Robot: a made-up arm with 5 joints.
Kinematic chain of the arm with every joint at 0, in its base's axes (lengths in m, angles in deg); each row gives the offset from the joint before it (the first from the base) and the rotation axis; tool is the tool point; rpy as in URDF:
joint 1: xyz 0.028 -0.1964 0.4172 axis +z
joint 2: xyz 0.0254 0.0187 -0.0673 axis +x
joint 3: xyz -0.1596 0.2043 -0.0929 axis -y
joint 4: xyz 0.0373 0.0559 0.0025 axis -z
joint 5: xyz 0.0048 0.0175 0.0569 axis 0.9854 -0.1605 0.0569
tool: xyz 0.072 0.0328 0.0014 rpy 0 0 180
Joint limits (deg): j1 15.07..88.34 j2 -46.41..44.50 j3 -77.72..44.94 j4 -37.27..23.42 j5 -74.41..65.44
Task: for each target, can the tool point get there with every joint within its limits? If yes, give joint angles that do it. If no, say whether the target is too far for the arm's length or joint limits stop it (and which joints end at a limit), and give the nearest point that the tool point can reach.
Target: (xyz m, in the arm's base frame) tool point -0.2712 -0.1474 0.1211
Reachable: yes | joints 73.58 -12.56 -66.16 -11.83 -0.46
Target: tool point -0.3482 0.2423 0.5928
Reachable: no: too far | nearest point -0.2176 0.0900 0.4842 | short by 0.228 m
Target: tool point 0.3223 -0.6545 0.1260
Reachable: no: too far | nearest point -0.0198 -0.2858 0.0360 | short by 0.511 m
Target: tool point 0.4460 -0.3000 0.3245
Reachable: no: joint limits stop it (at a limit: joint 1, joint 2, joint 4, joint 5) | nearest point 0.0148 -0.0863 0.0814 | short by 0.539 m
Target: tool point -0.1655 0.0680 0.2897
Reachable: yes | joints 37.95 13.44 -54.56 7.79 51.03
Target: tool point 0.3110 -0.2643 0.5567
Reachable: no: joint limits stop it (at a limit: joint 1, joint 2, joint 4, joint 5) | nearest point -0.0432 -0.0127 0.5367 | short by 0.435 m
